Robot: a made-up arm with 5 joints.
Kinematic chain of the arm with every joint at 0, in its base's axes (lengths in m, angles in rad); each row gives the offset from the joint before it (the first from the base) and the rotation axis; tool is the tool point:
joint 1: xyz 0 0 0.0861 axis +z
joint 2: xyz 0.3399 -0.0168 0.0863 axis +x
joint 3: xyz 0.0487 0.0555 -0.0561 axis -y
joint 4: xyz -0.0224 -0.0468 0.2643 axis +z
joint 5: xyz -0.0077 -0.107 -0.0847 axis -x
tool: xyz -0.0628 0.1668 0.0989
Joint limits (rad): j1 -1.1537..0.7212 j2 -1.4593..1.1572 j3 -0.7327..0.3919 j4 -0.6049..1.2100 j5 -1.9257..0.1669
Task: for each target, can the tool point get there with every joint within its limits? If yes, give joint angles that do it. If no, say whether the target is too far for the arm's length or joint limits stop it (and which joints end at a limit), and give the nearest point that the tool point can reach.
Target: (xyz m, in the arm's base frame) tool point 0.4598 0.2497 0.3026
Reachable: yes | joints 0.1007 -0.8335 -0.5878 -0.0371 -0.1787
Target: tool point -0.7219 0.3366 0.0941
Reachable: no: joint limits stop it (at a limit: joint 1, joint 2, joint 4) | nearest point -0.0513 0.2448 0.2306 | short by 0.691 m
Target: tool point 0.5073 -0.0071 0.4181
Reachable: yes | joints 0.5214 0.5332 -0.4460 -0.3059 -1.0977
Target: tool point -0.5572 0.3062 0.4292
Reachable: no: joint limits stop it (at a limit: joint 1, joint 2, joint 4) | nearest point -0.0502 0.2457 0.3033 | short by 0.526 m
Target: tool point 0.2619 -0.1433 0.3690
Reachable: yes | joints 0.0501 0.8886 0.1815 -0.2718 -0.1869
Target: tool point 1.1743 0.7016 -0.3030
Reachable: no: too far | nearest point 0.6375 0.3809 0.0517 | short by 0.719 m
